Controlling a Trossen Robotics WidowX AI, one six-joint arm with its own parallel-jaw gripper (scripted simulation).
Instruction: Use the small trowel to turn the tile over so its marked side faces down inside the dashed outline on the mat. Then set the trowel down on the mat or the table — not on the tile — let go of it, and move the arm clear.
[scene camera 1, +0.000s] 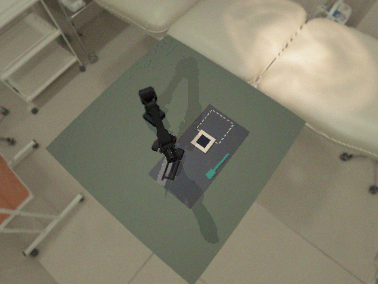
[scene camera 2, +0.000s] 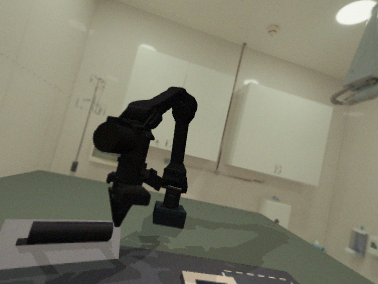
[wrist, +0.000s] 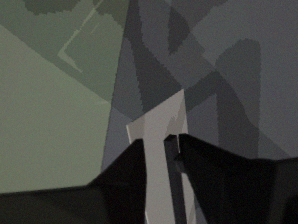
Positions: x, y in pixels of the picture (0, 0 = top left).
Scene:
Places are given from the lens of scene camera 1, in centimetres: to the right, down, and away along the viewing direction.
dark grey mat (scene camera 1: 190, 182): 1, 25, 141

